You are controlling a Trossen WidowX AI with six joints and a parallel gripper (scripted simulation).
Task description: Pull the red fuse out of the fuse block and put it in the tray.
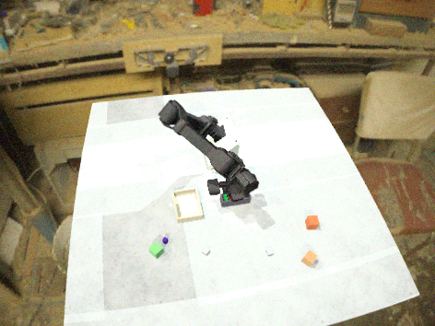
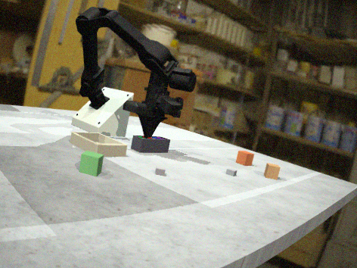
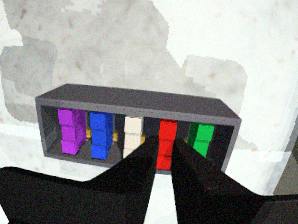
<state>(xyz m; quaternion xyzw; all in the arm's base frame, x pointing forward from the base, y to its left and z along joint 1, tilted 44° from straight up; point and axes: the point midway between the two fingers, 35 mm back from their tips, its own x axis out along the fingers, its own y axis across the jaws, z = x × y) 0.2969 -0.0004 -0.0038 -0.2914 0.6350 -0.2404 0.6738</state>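
Right now my gripper tip is 2 cm to the right of the white fuse and 1 cm above it. Also, from my gripper tip: red fuse: 1 cm below; then blue fuse: 4 cm to the left, 1 cm below; then green fuse: 2 cm to the right, 1 cm below.
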